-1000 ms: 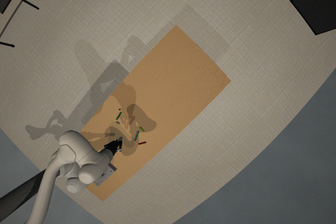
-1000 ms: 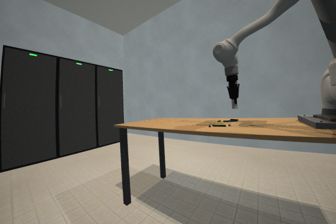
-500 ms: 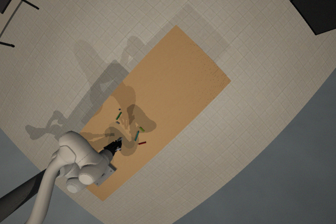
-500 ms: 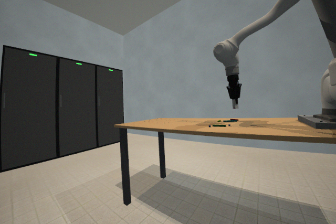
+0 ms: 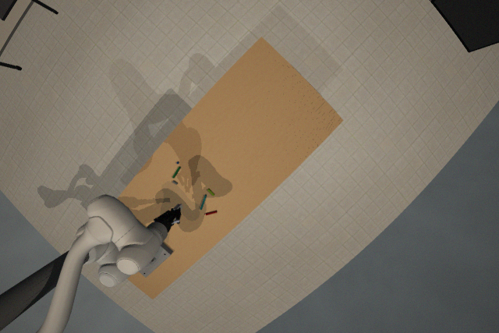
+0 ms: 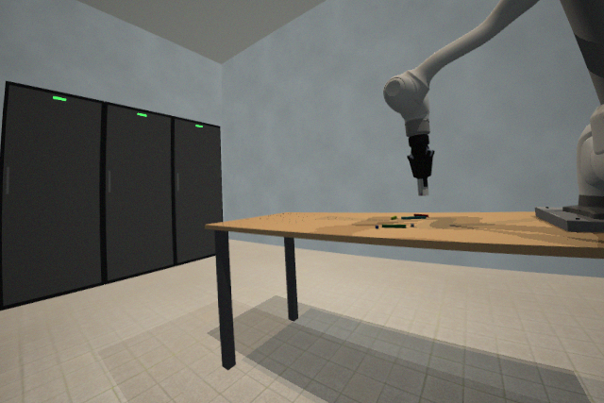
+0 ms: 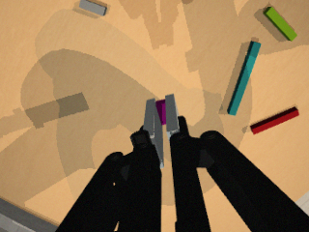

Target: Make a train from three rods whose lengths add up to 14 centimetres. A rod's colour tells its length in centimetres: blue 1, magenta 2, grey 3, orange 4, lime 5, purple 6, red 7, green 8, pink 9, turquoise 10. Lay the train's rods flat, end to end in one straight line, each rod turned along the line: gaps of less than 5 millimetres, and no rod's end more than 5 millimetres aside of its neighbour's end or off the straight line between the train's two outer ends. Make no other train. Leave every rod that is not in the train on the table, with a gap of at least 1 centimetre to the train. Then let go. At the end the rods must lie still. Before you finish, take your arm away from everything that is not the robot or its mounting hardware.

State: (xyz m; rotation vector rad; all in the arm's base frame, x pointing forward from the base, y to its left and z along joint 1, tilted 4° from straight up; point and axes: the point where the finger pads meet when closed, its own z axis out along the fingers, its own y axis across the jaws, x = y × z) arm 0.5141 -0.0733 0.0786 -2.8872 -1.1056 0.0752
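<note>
Right now my hand is 13 cm short of the lime rod, 9 cm to the left of it and 13 cm above it. The rest, counted from my hand: turquoise rod: 5 cm ahead, 9 cm to the right, 13 cm below; then grey rod: 4 cm ahead, 11 cm to the left, 13 cm below; then magenta rod: 3 cm below.
</note>
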